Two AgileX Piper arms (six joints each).
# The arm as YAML. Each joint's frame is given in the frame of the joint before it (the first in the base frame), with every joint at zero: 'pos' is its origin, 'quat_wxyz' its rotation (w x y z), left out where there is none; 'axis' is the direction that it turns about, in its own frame. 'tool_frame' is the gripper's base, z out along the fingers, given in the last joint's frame.
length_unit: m
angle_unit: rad
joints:
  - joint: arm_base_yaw
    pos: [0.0, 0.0, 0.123]
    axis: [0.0, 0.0, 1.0]
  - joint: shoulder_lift
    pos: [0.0, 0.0, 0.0]
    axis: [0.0, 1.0, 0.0]
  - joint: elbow
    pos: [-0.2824, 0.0, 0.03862]
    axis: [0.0, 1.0, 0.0]
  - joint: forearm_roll
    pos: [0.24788, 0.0, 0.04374]
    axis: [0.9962, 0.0, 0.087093]
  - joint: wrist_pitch
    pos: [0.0, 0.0, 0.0]
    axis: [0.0, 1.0, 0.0]
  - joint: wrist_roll
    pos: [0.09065, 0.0, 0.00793]
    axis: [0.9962, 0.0, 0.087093]
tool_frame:
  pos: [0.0, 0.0, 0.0]
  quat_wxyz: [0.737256, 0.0, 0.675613, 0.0]
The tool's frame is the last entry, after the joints.
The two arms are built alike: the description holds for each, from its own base.
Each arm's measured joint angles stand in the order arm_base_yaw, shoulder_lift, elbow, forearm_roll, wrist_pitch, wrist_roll.
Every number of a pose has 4 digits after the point. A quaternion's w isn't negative.
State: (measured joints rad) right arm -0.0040 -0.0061 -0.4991 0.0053 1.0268 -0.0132; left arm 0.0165 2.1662 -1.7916 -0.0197 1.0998 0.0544
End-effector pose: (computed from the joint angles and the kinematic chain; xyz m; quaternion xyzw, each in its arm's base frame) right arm -0.0043 0.0004 0.2799 -0.0039 0.8429 -0.0020 0.5381; left arm 0.4536 0.0059 0.1957 0.0152 0.9956 -0.0059 0.0919
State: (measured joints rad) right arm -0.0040 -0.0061 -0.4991 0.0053 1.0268 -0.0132; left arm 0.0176 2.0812 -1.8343 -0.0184 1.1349 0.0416
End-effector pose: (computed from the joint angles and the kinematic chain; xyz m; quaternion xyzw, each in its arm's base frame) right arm -0.0043 0.0004 0.2799 -0.0039 0.8429 -0.0020 0.5381; left arm 0.4475 0.0064 0.2448 0.0092 0.9904 -0.0047 0.1379
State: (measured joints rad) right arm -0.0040 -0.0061 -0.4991 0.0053 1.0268 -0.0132; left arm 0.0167 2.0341 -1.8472 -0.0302 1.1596 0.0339
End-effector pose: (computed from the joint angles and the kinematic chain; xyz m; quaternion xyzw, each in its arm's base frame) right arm -0.0043 0.0004 0.2799 -0.0039 0.8429 -0.0020 0.5381; left arm 0.4403 0.0048 0.2687 0.0047 0.9878 -0.0107 0.1554
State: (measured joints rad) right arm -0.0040 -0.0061 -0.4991 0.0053 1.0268 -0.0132; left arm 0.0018 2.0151 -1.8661 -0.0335 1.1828 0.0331
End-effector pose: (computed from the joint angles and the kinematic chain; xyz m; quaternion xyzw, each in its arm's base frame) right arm -0.0043 0.0004 0.2799 -0.0039 0.8429 -0.0020 0.5381; left arm 0.4371 -0.0020 0.2817 0.0117 0.9865 -0.0135 0.1626
